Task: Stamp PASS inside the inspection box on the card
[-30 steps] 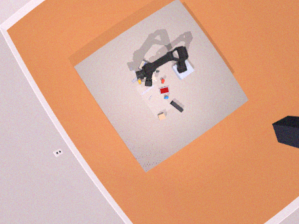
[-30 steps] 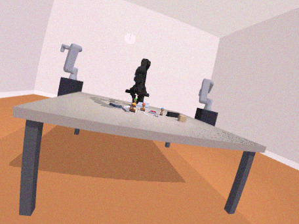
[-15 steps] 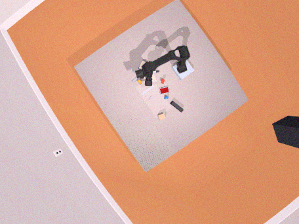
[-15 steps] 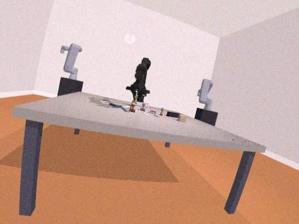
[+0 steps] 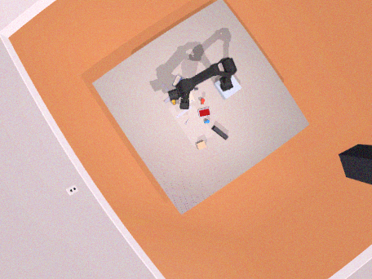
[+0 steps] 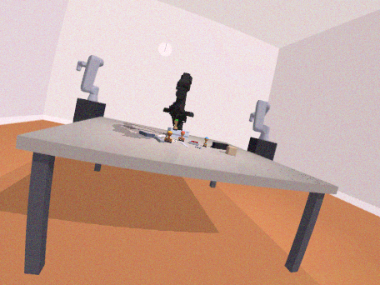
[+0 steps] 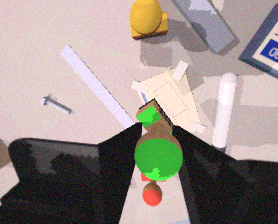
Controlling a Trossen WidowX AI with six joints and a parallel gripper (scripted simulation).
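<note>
Right now the small grey piece is 60 mm ahead of my gripper tip, 160 mm to the left of it and 90 mm below it. The rest, counted from my gripper tip: cream card: 20 mm behind, 10 mm to the right, 90 mm below; then green-topped PASS stamp: right at my gripper tip; then yellow stamp: 90 mm ahead, 20 mm to the right, 70 mm below.
</note>
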